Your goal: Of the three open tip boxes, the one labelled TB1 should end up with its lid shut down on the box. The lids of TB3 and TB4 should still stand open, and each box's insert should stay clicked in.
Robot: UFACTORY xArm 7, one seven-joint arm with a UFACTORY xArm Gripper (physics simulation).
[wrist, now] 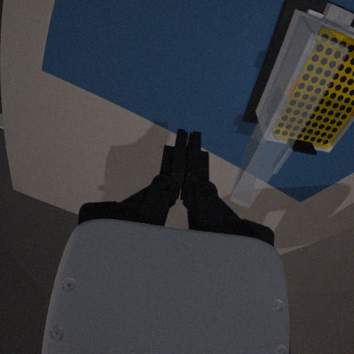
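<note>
One tip box (327,148) with a yellow insert (320,90) full of dark round holes shows at the upper right, cut off by the view's edge. The insert sits inside the box's rim. A clear lid (285,67) stands open along the box's left side. I cannot read a label on this box, so I cannot tell which one it is. The other two boxes cannot be made out. My gripper (185,144) is shut and empty, with its fingertips to the lower left of the box and lid, apart from both.
A blue mat (150,65) lies under the box, on a beige table top (60,145). A long translucent strip (252,170) reaches down from the box's lower left, to the right of the fingers. A dark bar (270,65) runs beside the lid. Shadows fall left of the gripper.
</note>
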